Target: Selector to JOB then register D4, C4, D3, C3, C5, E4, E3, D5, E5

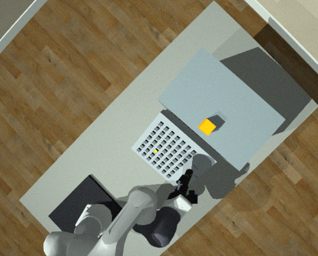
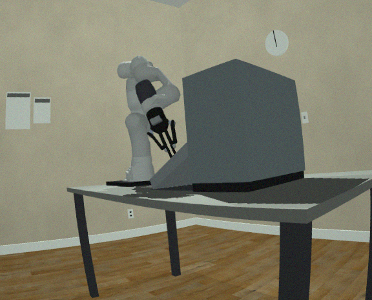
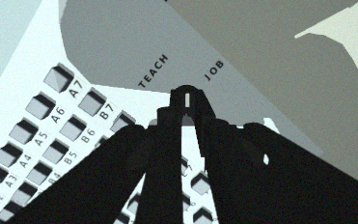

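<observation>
Now: hand 2 cm short of the selector knob and 2 cm above it. From my hand the other things lie so: D5 key: 1 cm ahead, 13 cm to the left, 3 cm below; then key C5: 4 cm ahead, 13 cm to the left, 2 cm below; then key D6: 1 cm ahead, 9 cm to the left, 3 cm below.
</observation>
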